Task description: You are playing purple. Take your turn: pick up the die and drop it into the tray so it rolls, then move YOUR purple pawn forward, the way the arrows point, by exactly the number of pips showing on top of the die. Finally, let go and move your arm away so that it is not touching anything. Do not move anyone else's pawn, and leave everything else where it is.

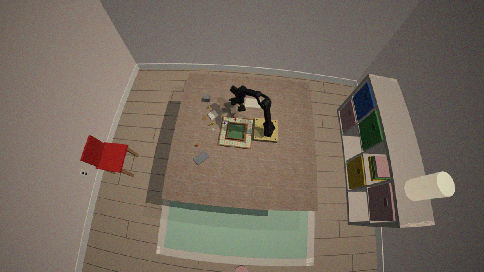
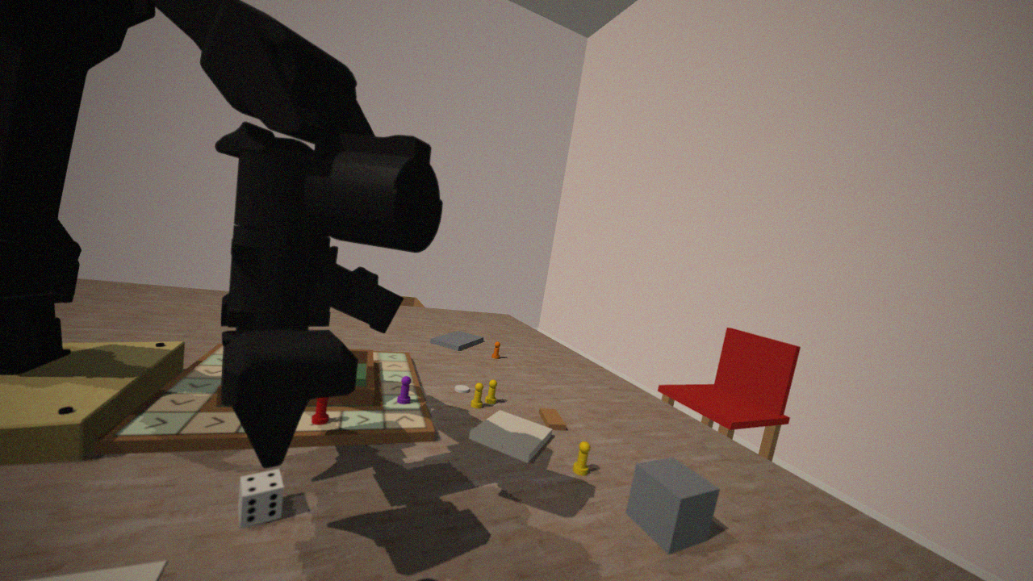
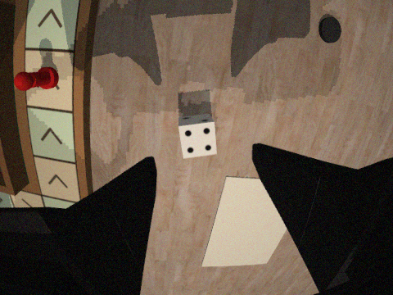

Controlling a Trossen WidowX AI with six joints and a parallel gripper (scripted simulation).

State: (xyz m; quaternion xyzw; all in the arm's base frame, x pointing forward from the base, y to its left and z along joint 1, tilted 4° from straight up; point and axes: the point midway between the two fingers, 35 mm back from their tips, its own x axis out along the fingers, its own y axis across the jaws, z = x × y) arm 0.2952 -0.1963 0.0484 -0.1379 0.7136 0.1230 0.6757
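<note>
Right now my gripper tip is 4 cm above the white die. Round my gripper tip: red pawn: 2 cm ahead, 12 cm to the left, 3 cm below; then purple pawn: 10 cm ahead, 18 cm to the left, 3 cm below; then green sunken tray: 2 cm behind, 23 cm to the left, 5 cm below.
</note>
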